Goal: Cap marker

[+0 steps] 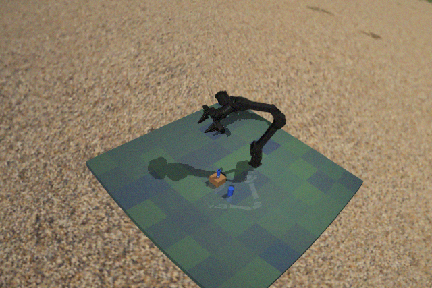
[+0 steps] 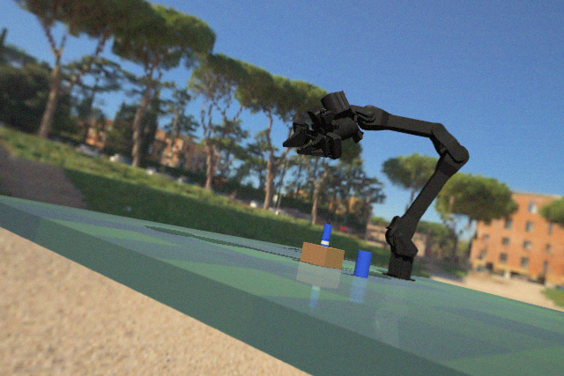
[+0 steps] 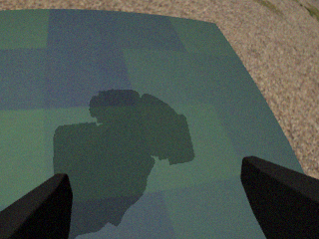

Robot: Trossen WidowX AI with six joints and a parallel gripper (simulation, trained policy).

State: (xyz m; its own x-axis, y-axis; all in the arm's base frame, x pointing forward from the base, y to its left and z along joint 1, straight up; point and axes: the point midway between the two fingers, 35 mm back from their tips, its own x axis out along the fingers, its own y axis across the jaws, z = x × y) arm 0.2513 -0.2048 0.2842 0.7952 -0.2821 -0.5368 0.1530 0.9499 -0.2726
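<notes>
The blue cap lies 30 mm ahead of my gripper tip, 300 mm to the left of it and 240 mm below it. Also, from my gripper tip: blue marker: 20 mm ahead, 180 mm to the left, 190 mm below; then tan holder block: 20 mm ahead, 180 mm to the left, 250 mm below.
</notes>
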